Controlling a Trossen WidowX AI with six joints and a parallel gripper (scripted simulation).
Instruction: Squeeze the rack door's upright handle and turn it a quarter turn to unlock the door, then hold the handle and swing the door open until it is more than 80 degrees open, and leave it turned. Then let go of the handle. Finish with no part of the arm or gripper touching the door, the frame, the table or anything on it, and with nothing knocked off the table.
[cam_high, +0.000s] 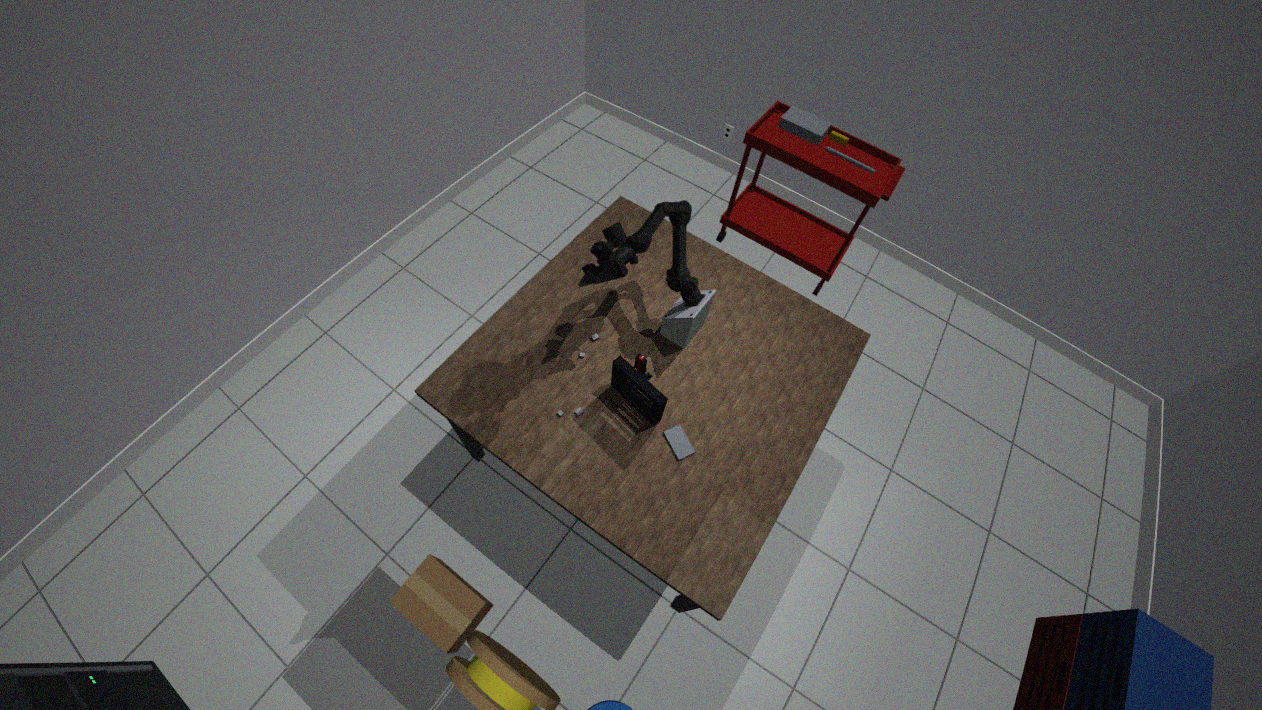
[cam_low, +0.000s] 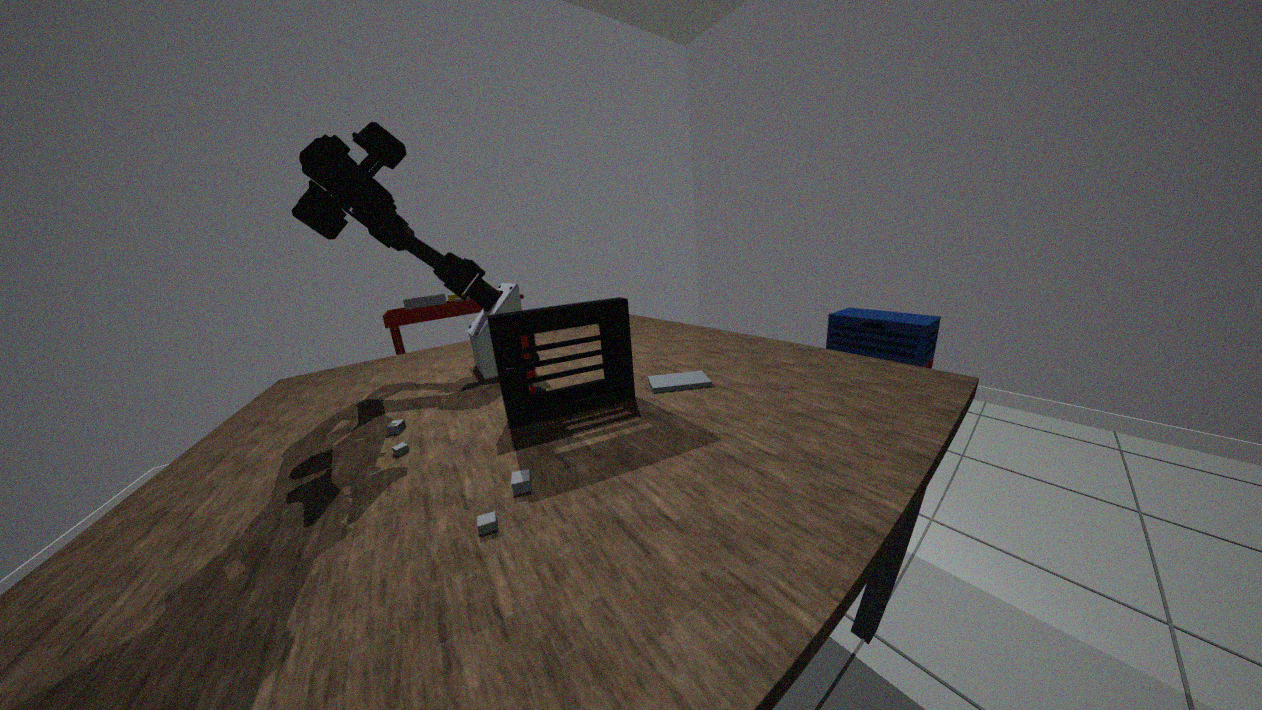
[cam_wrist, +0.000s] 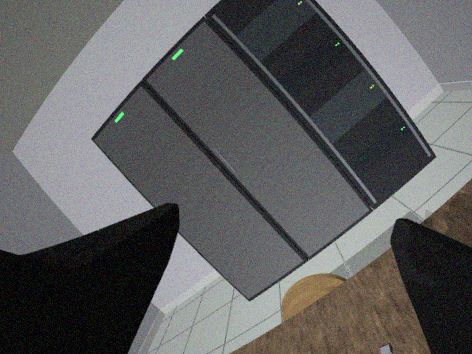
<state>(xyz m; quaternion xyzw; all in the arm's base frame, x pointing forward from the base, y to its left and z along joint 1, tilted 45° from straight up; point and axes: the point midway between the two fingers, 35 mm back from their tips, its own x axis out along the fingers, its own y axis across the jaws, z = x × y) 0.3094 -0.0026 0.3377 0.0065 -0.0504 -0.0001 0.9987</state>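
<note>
My gripper tip is 32 cm above the door handle, 22 cm to the right of it and 2 cm past it. Also, from my gripper tip: flat grey plate (48 cm to the left, 41 cm below, 10 cm ahead).
</note>
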